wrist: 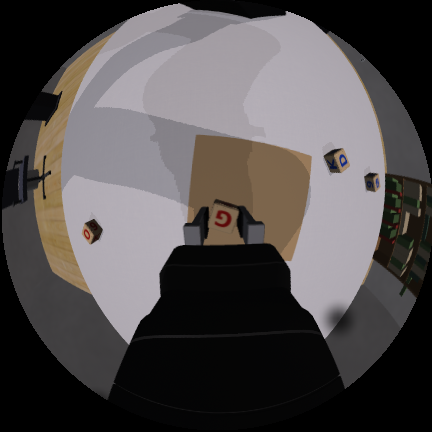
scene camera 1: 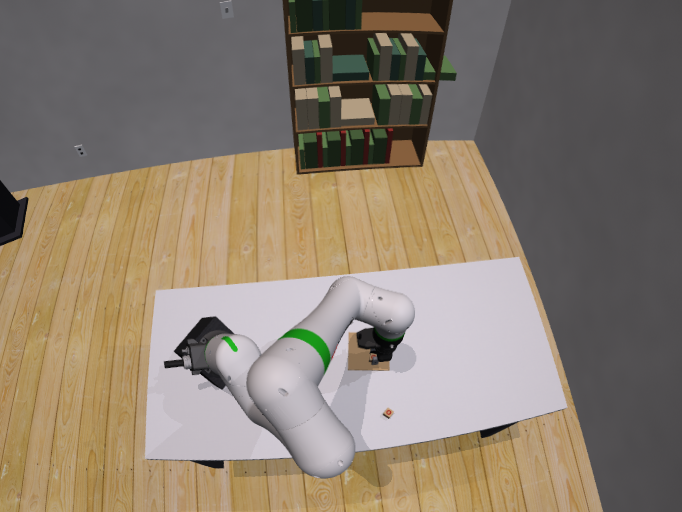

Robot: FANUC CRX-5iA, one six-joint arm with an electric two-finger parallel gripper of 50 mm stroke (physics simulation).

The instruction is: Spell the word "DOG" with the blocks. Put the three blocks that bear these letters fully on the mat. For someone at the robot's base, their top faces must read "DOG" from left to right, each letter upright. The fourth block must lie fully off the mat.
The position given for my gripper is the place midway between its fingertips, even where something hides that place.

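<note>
There is my gripper (wrist: pixel 222 215), and I can see a G block (wrist: pixel 223 215) too. A brown mat (scene camera 1: pixel 358 358) is also part of the scene, and I find the mat (wrist: pixel 271 182) in the wrist view as well.
</note>
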